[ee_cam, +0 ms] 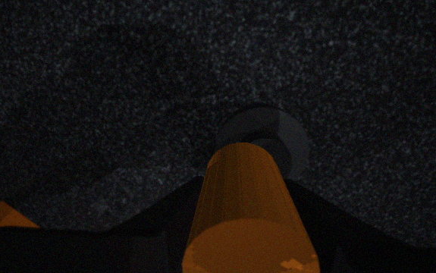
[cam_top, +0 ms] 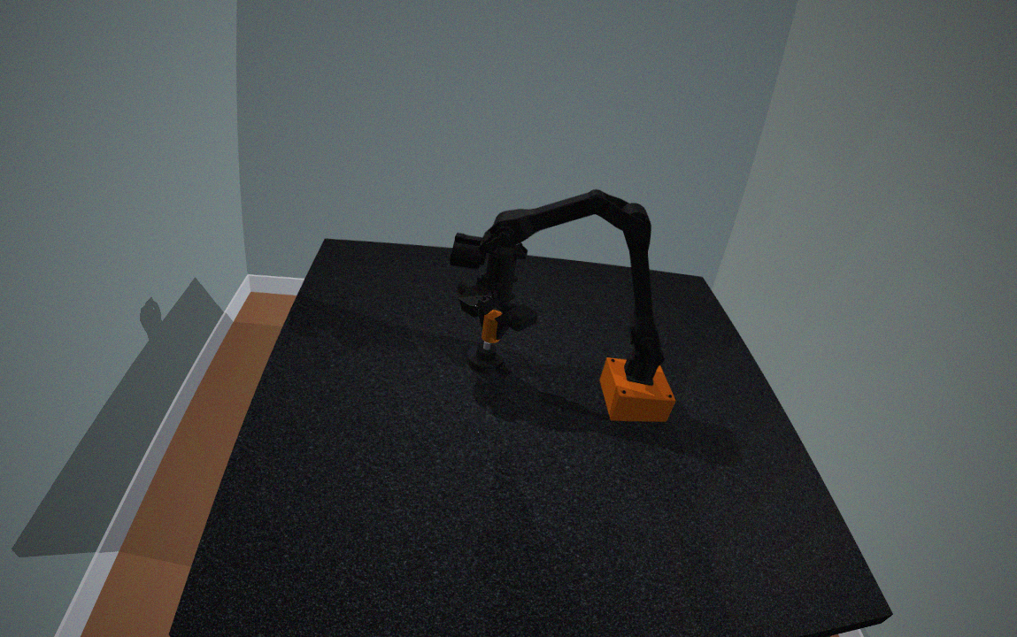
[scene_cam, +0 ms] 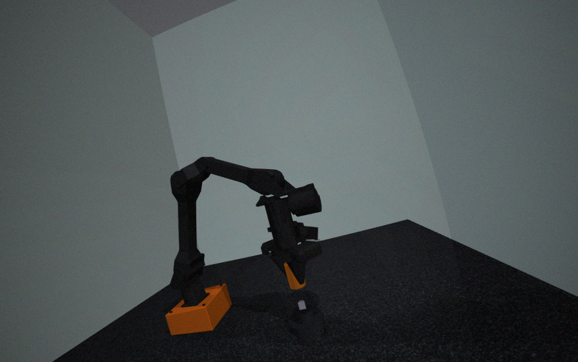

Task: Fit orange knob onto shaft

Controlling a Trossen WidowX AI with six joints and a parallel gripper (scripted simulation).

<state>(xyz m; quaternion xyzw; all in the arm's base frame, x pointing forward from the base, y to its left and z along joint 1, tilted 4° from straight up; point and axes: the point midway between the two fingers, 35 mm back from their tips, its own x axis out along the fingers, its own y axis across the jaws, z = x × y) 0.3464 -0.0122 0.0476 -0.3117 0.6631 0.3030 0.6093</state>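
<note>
Now: the dark round pedestal 1 cm ahead of my gripper tip, 2 cm to the right of it and 7 cm below it. The rest, counted from my gripper tip: orange knob (3 cm above).
</note>
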